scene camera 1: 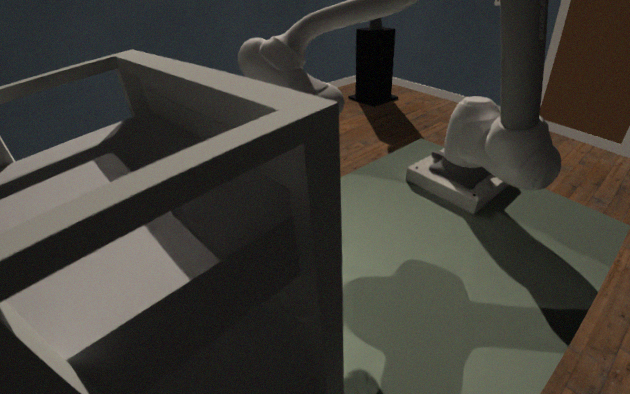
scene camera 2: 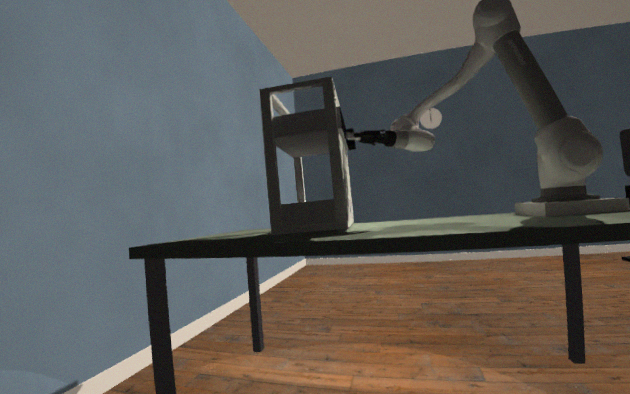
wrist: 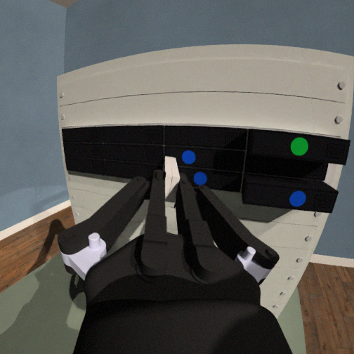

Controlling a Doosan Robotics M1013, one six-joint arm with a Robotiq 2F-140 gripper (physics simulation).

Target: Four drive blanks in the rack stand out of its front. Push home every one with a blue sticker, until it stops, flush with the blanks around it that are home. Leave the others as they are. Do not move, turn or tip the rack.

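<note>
The pale rack [scene camera 1: 305, 107] [scene camera 2: 340, 190] [wrist: 200, 72] stands upright; its front shows in the wrist view with three columns of black blanks. At right, the top blank with a green sticker [wrist: 299, 146] and the bottom blank with a blue sticker [wrist: 297, 198] stand well out. In the middle column, the middle-row blank with a blue sticker [wrist: 188, 157] and the one below it with a blue sticker [wrist: 200, 178] look near flush; exact depth is unclear. My gripper [scene camera 2: 356, 135] [wrist: 168, 166] is shut and empty, its pale tips close before the middle column's left edge. Contact cannot be told.
The rack stands on the green table top [scene camera 1: 400, 225] [scene camera 2: 425, 229]. The arm's base [scene camera 1: 450, 185] [scene camera 2: 565, 206] is fixed on the same table, across from the rack's front. A black stand [scene camera 1: 375, 65] is on the floor behind. The two protruding blanks jut out right of my fingers.
</note>
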